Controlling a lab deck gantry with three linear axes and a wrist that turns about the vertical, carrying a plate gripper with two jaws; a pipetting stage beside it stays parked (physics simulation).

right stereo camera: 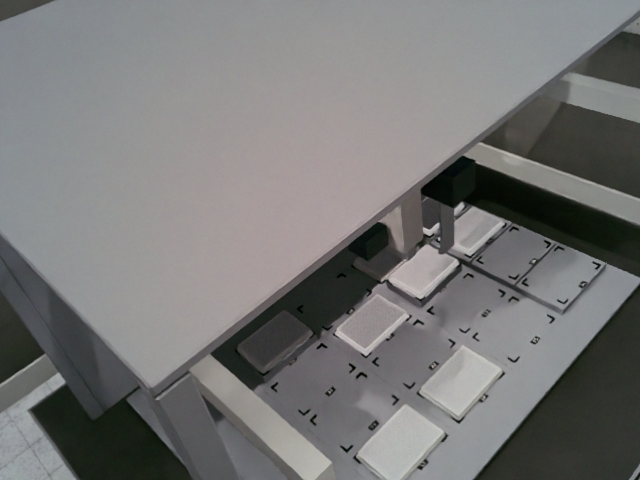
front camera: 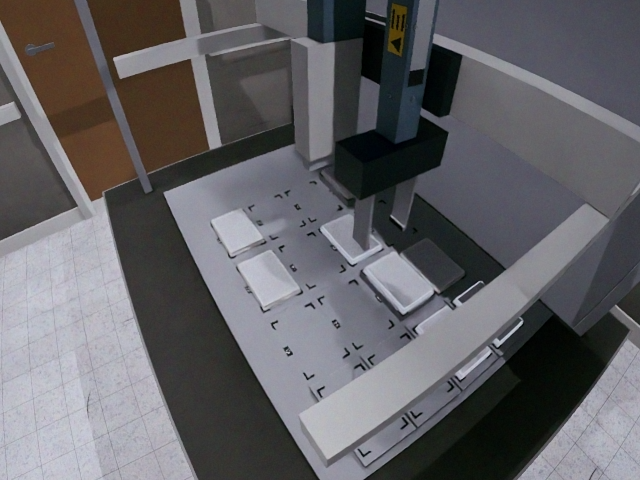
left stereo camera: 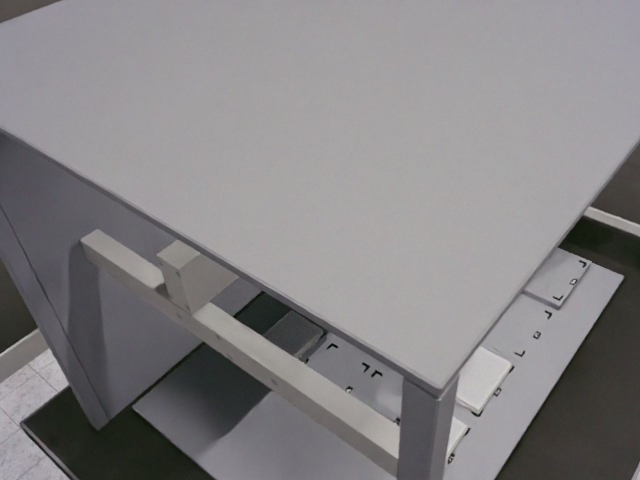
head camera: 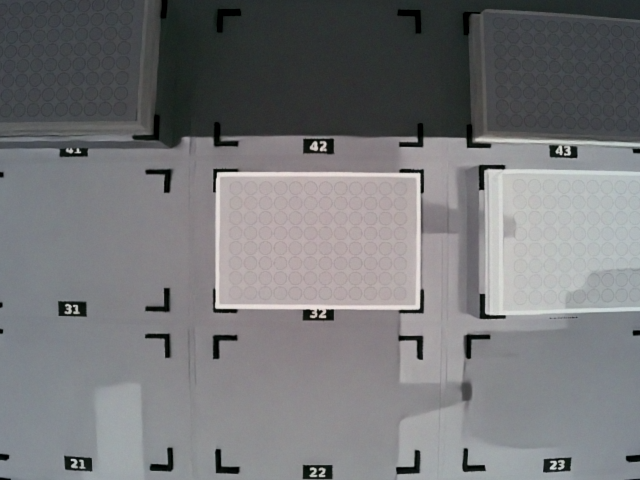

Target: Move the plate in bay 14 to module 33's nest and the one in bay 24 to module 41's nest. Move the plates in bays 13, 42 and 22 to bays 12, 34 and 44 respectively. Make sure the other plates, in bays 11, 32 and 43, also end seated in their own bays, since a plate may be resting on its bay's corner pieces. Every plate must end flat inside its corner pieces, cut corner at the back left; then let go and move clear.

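Pixels of known places: gripper, fingertip midpoint: (right stereo camera: 428, 240) (front camera: 379, 233); robot's base, link origin: (front camera: 211, 224).
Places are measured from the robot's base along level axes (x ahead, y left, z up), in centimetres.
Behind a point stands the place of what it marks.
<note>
My gripper (front camera: 385, 236) @(x 35.8, y 21.2, z 16.0 cm) is open and empty, raised above the bay 32 area in the front view; its jaws do not show in the head view. The white plate in bay 32 (head camera: 317, 241) @(x 22.7, y 25.7, z 1.4 cm) (front camera: 351, 238) @(x 23.7, y 25.2, z 1.5 cm) (right stereo camera: 372, 322) @(x 22.6, y 25.3, z 1.4 cm) lies level inside its corner pieces, as far as I can tell. Other plates: bay 11 (front camera: 237, 231) @(x 7.4, y 4.2, z 1.4 cm) (right stereo camera: 400, 444) @(x 6.1, y 4.1, z 1.4 cm), bay 12 (front camera: 268, 279) @(x 23.7, y 4.1, z 1.4 cm) (right stereo camera: 461, 382) @(x 22.3, y 3.8, z 1.4 cm), nest 33 (front camera: 398, 282) @(x 39.9, y 24.9, z 3.3 cm) (head camera: 573, 242) @(x 37.4, y 25.7, z 3.3 cm), nest 41 (head camera: 67, 62) @(x 8.1, y 36.1, z 3.3 cm) (right stereo camera: 276, 341) @(x 6.3, y 35.4, z 3.3 cm), bay 43 (front camera: 433, 264) @(x 39.8, y 35.9, z 1.4 cm) (head camera: 563, 77) @(x 38.4, y 36.2, z 1.4 cm), bay 34 (right stereo camera: 470, 229) @(x 55.1, y 25.6, z 2.9 cm) and bay 44 (front camera: 470, 292) @(x 50.2, y 36.1, z 2.9 cm). Cut corners are too small to tell.
A pale beam (front camera: 454, 335) @(x 62.0, y 2.4, z 40.0 cm) crosses the front view and partly hides bays 34 and 44. The pale pipetting stage (front camera: 320, 103) stands beside the gripper. A large panel (left stereo camera: 310, 155) @(x -14.5, y 7.2, z 69.1 cm) (right stereo camera: 232, 155) @(x -10.5, y 1.6, z 69.1 cm) covers much of both stereo views. Bays 42, 31, 21, 22 and 23 hold no plates.
</note>
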